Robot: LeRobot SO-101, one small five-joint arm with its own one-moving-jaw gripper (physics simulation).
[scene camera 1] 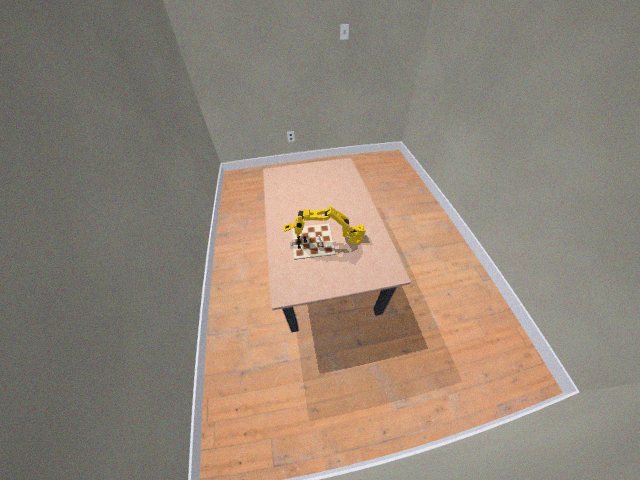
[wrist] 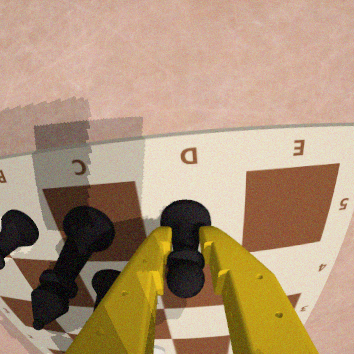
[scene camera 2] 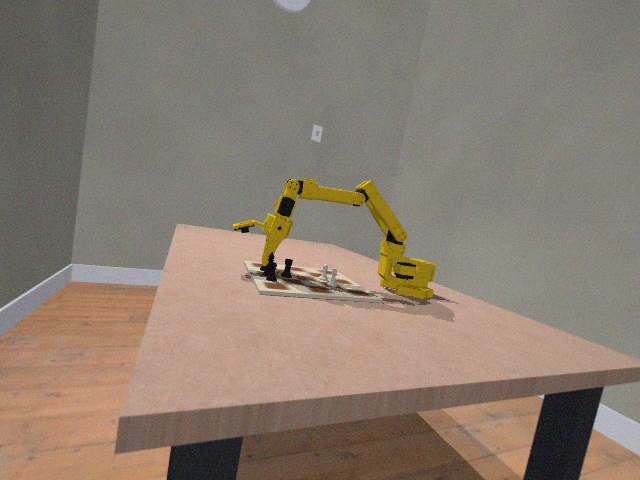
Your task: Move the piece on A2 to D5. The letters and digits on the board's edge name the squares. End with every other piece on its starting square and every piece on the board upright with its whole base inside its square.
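Frame: origin at the arm's base, x left, y back, z up, level; millimetres.
Where they show: hand at its tool point: (scene camera 1: 297, 235) (wrist: 170, 240) (scene camera 2: 264, 263); arm's base at its link origin: (scene camera 1: 350, 237) (scene camera 2: 397, 290).
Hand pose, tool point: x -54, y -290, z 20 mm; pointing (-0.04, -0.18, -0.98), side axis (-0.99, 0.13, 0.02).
Things, the pixels of their centre, and the offset from my tool point. Level surfaces: height alone.
- black pawn at the middle of its body: (wrist: 185, 250) dz +2, dx -4, dy +3 mm
- board at the middle of its body: (wrist: 137, 320) (scene camera 2: 306, 279) (scene camera 1: 312, 240) dz -17, dx +35, dy +78 mm
- tall black piece at the middle of its body: (wrist: 66, 268) (scene camera 2: 270, 263) dz +8, dx +34, dy +2 mm
- table at its surface level: dz -20 mm
My gripper (wrist: 185, 233) (scene camera 2: 266, 264) is shut on a black pawn (wrist: 185, 280), with one jaw on each side of its neck. The pawn looks upright, its base over the light square D5 of the board (wrist: 220, 145) (scene camera 2: 289, 295) (scene camera 1: 312, 256). In the wrist view the base shows inside that square's lines; whether it touches the board is hard to tell. A tall black piece (wrist: 89, 227) (scene camera 2: 270, 271) stands on C5, left of the jaws in the wrist view. A2 cannot be made out.
Another black piece (wrist: 20, 229) stands near B5. A black piece (wrist: 104, 282) beside the left jaw is partly hidden on C4. Two white pieces (scene camera 2: 324, 272) (scene camera 2: 333, 279) stand nearer the arm's base. The board lies on the table (scene camera 2: 330, 351) (scene camera 1: 310, 186).
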